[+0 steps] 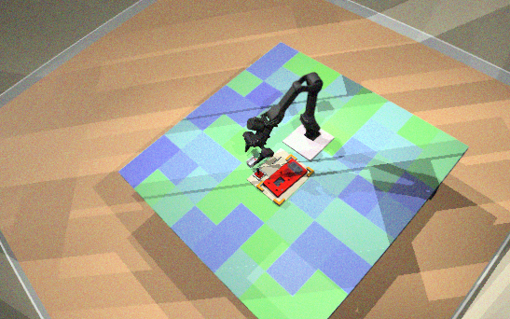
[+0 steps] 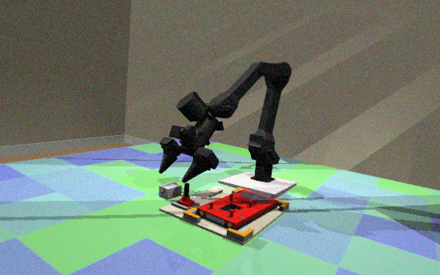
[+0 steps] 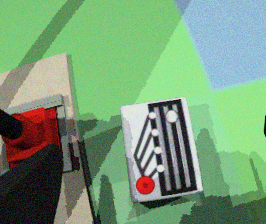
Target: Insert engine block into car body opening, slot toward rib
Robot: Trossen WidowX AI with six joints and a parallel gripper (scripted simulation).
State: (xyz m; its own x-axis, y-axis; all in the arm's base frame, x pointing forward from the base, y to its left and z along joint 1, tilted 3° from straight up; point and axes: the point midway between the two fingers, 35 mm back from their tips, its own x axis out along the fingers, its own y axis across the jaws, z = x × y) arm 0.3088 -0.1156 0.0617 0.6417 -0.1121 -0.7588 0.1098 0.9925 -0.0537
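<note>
Right now the grey engine block is 4 cm below my gripper tip.
</note>
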